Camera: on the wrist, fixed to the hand. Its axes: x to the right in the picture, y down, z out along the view.
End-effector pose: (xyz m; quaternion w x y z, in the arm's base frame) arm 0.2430 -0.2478 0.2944 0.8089 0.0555 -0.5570 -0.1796
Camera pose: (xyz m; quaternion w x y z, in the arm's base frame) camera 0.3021 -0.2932 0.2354 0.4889 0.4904 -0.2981 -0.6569
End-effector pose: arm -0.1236 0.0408 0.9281 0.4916 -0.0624 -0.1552 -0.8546
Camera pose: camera -0.1504 0.0499 0.8373 0.2345 -0.1634 0.1616 0.9446
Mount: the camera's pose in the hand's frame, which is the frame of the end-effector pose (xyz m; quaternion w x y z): -0.0174 -0.0458 -0.0815 0.7068 0.0572 0.0828 -0.7002
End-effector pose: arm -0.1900 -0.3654 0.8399 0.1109 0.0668 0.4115 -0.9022
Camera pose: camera -0.1825 -0.2720 0.8237 0.5912 0.1599 -0.2952 0.7333
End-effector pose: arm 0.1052 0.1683 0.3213 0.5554 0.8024 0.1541 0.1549
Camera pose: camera 0.0518 0.2451 0.3043 0.4424 0.4782 0.7256 -0.2218
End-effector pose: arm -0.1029 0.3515 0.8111 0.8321 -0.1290 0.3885 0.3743
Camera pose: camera -0.1219 0.2698 0.7664 0.8254 -0.3466 0.2746 -0.3510
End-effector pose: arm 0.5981 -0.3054 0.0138 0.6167 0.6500 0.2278 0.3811
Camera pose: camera 0.5322 -0.2613 -0.0388 0.6467 0.3036 0.6890 -0.1217
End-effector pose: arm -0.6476 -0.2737 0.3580 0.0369 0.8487 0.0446 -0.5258
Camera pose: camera -0.5881 -0.2199 0.4091 0.3943 -0.6143 -0.5987 0.3297
